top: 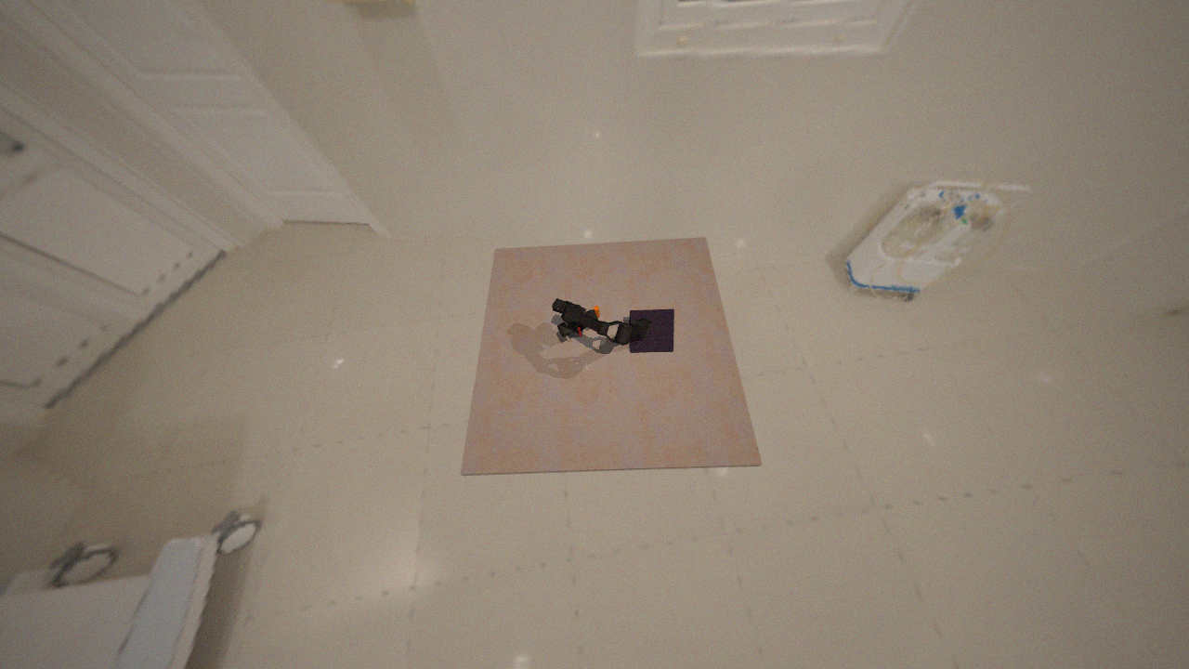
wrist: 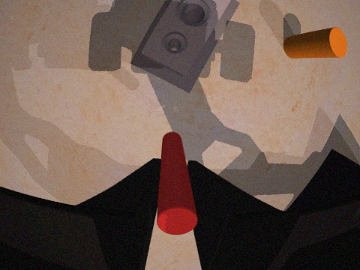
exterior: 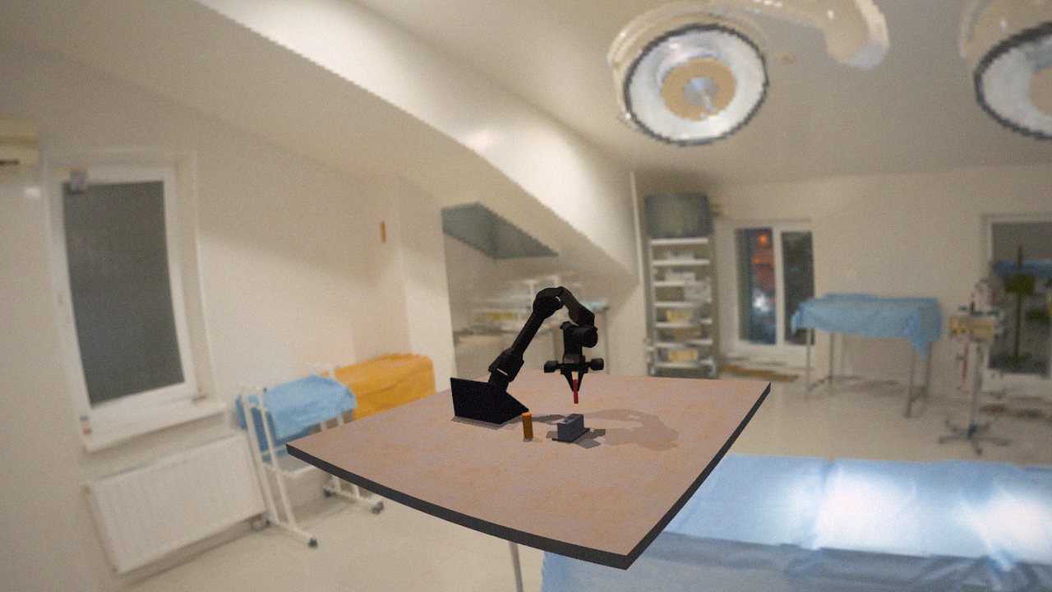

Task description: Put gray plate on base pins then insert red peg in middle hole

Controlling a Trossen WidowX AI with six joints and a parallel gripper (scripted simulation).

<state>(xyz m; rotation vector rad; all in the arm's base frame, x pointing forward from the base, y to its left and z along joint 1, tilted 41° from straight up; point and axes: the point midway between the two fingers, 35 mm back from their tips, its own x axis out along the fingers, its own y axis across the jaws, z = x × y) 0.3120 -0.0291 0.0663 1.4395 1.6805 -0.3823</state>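
My gripper tip is 30 mm short of the gray plate, 90 mm to the left of it and 70 mm above it. From my gripper tip the other things lie so: orange peg (90 mm behind, 150 mm to the right, 80 mm below); gray base (30 mm ahead, 90 mm to the right, 110 mm below); red peg (right at my gripper tip).
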